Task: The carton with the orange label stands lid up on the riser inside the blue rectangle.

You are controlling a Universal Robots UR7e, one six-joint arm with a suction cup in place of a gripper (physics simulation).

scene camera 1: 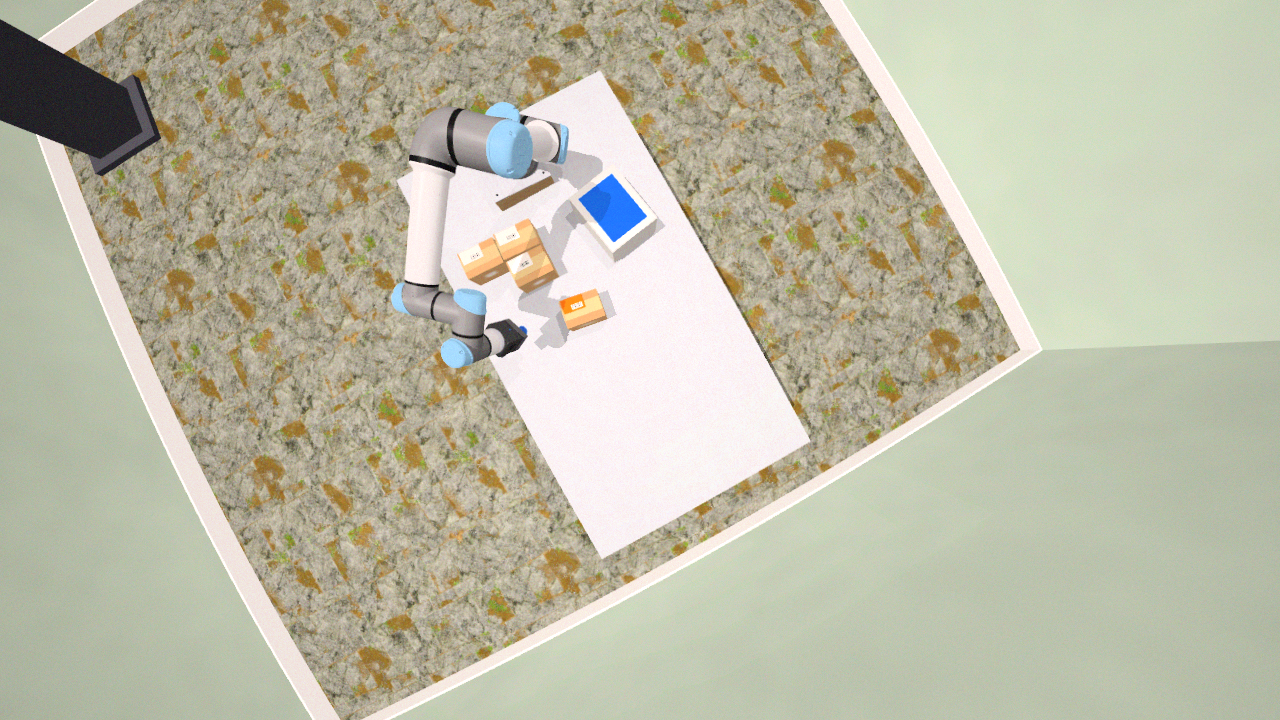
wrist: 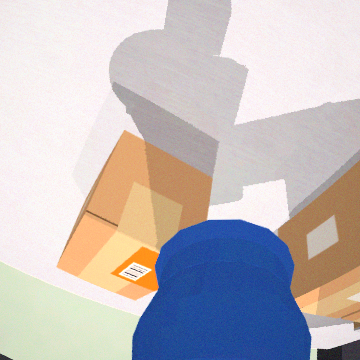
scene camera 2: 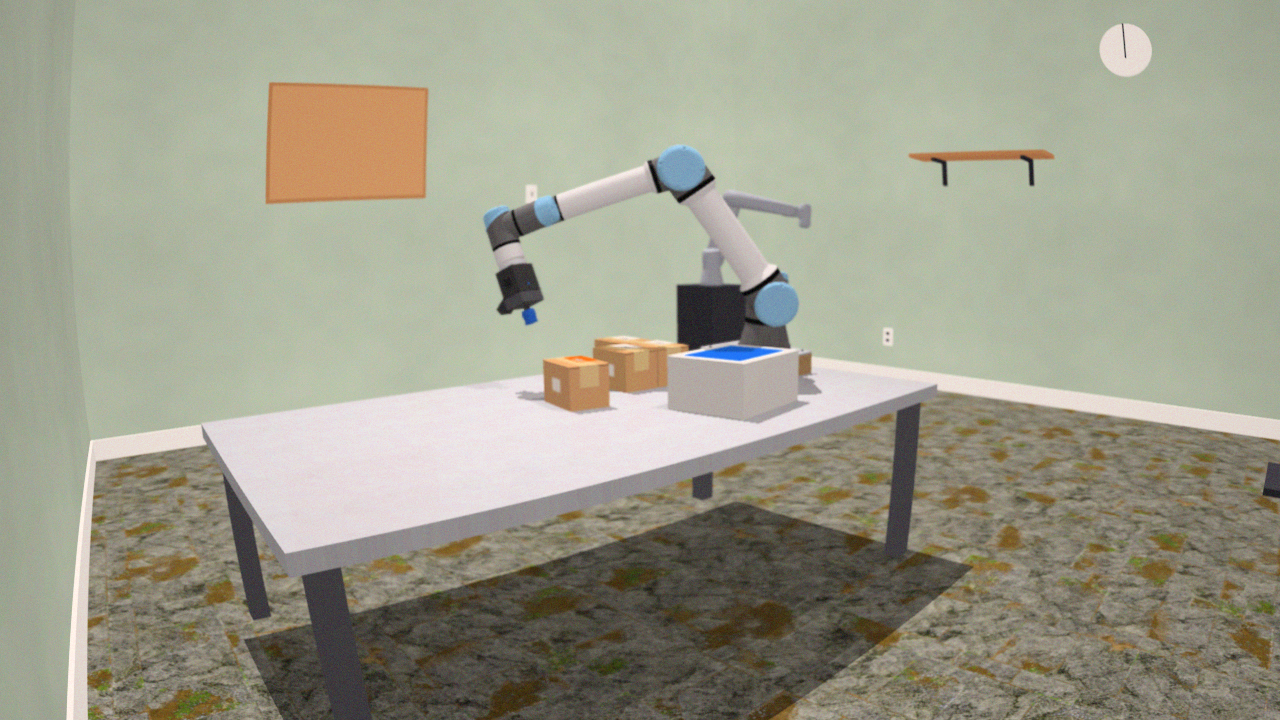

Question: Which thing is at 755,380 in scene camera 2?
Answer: A white riser.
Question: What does the suction cup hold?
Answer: Nothing.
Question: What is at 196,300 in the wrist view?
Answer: The suction cup.
